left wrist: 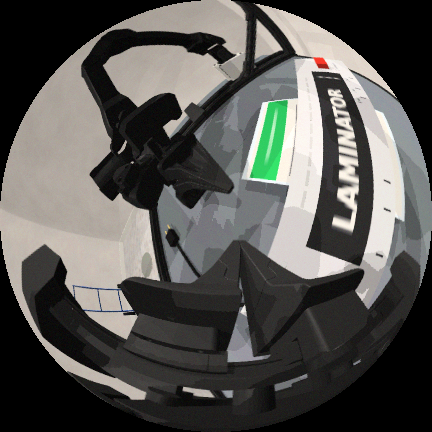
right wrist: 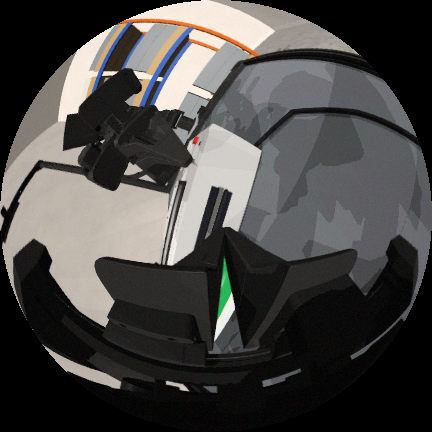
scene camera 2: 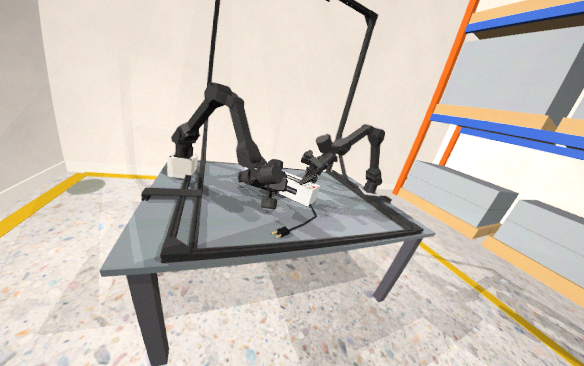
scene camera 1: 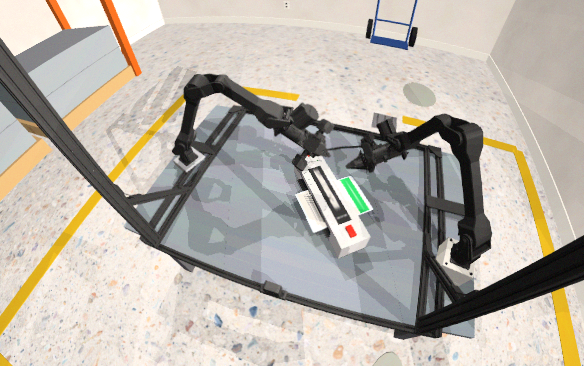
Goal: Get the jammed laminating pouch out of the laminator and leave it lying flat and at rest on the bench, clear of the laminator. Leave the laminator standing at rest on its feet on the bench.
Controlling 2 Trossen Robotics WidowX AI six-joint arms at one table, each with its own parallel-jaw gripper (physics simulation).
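Places are measured from the left arm's base along level axes (x left, y back, z up), in metres.
Pixels of known places: left gripper, fingertip midpoint: (left wrist: 237,245) (right wrist: 188,161) (scene camera 2: 299,184) (scene camera 1: 329,156); right gripper, fingertip midpoint: (left wrist: 231,188) (right wrist: 222,232) (scene camera 1: 345,167); left arm's base, origin of the base link: (right wrist: 191,124) (scene camera 2: 369,191) (scene camera 1: 188,158); right arm's base, origin of the base link: (left wrist: 226,58) (scene camera 2: 183,155) (scene camera 1: 460,256).
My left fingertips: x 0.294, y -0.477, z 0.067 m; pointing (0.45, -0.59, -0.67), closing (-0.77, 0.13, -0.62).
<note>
For each thing: its top centre in the pictures, then the offset to it from my left fingertips. "pt": a spot on its surface instead. Level surfaces: height alone.
- bench, its level: dz -0.095 m
- pale sheet part, surface spot: (scene camera 1: 312,210) pt dx -0.187, dy -0.065, dz -0.054 m
- plug, middle of its top: (left wrist: 169,237) (scene camera 2: 283,229) dx +0.227, dy -0.048, dz -0.080 m
The white laminator (scene camera 1: 327,192) (scene camera 2: 306,194) (left wrist: 345,150) (right wrist: 225,165) stands on the bench (scene camera 1: 235,210). A green, white-edged pouch (scene camera 1: 355,195) (left wrist: 270,140) sticks out of its right long side in scene camera 1. A pale sheet part (scene camera 1: 312,210) shows on the opposite side; whether it is the same pouch I cannot tell. My left gripper (scene camera 1: 324,152) (left wrist: 237,245) is shut and empty beside the laminator's far end. My right gripper (scene camera 1: 348,166) (left wrist: 231,188) (right wrist: 222,232) is shut and empty, just off the pouch's far end. In the right wrist view its fingers hide most of the pouch.
A black power cord ends in a plug (scene camera 2: 283,231) (left wrist: 172,235) lying on the bench beyond the laminator. Black frame rails (scene camera 2: 300,246) run along the bench edges. The two grippers are close together near the laminator's far end. A blue hand truck (scene camera 1: 389,42) stands on the floor behind.
</note>
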